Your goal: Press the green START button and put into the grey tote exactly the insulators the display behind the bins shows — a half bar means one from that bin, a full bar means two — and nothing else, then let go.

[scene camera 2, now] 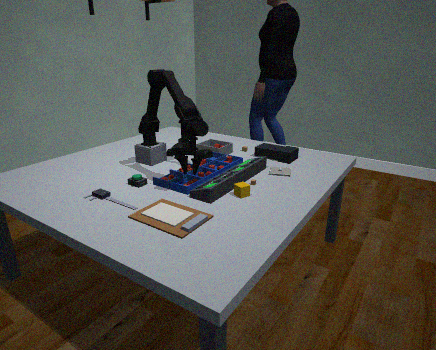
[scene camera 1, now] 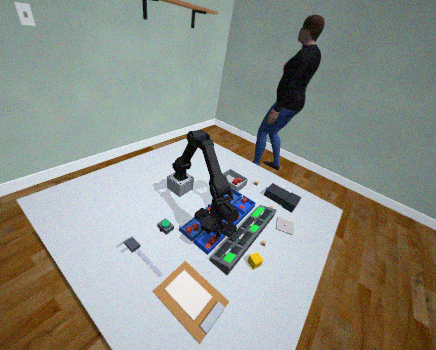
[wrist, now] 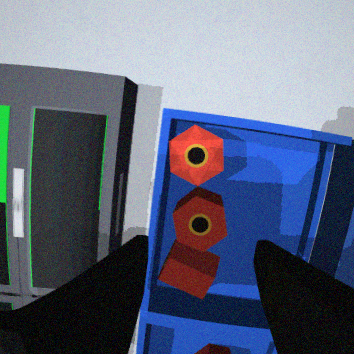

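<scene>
My gripper is partly open and empty, low over the end blue bin. In the wrist view, its fingers stand either side of the lower part of that bin. Three red insulators lie there in a row along the display side: two upright and one on its side. The grey display shows green patches. Red insulators lie in the grey tote; their number is unclear. The START button is green.
A yellow cube stands beyond the display. A black box lies near the tote. A clipboard and a dark-headed tool lie on the table. A person stands behind.
</scene>
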